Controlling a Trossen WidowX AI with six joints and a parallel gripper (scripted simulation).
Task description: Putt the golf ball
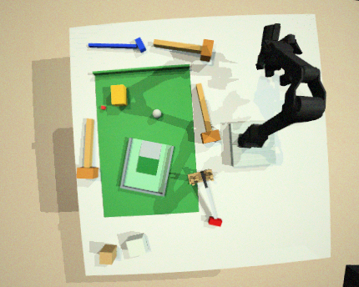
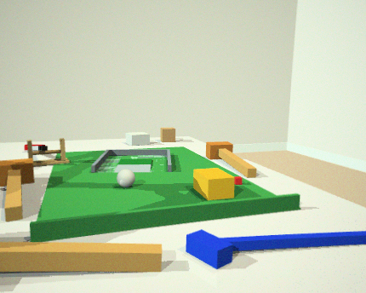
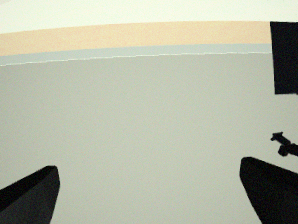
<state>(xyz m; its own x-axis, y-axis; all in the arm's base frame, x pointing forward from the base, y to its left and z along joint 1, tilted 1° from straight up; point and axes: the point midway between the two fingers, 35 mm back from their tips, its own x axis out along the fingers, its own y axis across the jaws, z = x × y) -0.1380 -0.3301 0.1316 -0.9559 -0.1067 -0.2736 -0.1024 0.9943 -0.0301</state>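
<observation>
Now: the wooden stand 53 cm to the left of my gripper tip, 37 cm ahead of it and 12 cm below it. The rest, counted from my gripper tip: yellow block: 79 cm ahead, 16 cm to the left, 13 cm below; blue putter: 83 cm ahead, 14 cm below, 10 cm to the right; white golf ball: 60 cm ahead, 24 cm to the left, 13 cm below.
</observation>
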